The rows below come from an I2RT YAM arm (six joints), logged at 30 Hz.
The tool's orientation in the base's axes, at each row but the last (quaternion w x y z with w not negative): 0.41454, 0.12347, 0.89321, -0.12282; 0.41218, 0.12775, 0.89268, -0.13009; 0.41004, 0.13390, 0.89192, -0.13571; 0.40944, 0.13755, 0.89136, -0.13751; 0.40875, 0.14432, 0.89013, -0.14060; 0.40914, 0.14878, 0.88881, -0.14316
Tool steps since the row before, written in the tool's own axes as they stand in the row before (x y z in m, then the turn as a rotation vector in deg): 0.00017, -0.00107, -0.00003, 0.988, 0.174, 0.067; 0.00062, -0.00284, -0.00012, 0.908, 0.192, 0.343; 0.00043, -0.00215, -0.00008, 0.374, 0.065, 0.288; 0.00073, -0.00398, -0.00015, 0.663, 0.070, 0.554; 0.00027, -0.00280, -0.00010, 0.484, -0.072, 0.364; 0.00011, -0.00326, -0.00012, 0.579, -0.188, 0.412
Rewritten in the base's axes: -0.00047, -0.00098, 0.00001, -0.515, 0.259, -0.824; -0.00143, -0.00254, -0.00004, -0.264, 0.173, -0.938; -0.00108, -0.00191, 0.00000, -0.012, 0.007, -0.476; -0.00199, -0.00353, 0.00006, -0.007, -0.046, -0.866; -0.00128, -0.00250, 0.00023, -0.079, -0.131, -0.590; -0.00139, -0.00292, 0.00042, -0.149, -0.242, -0.678
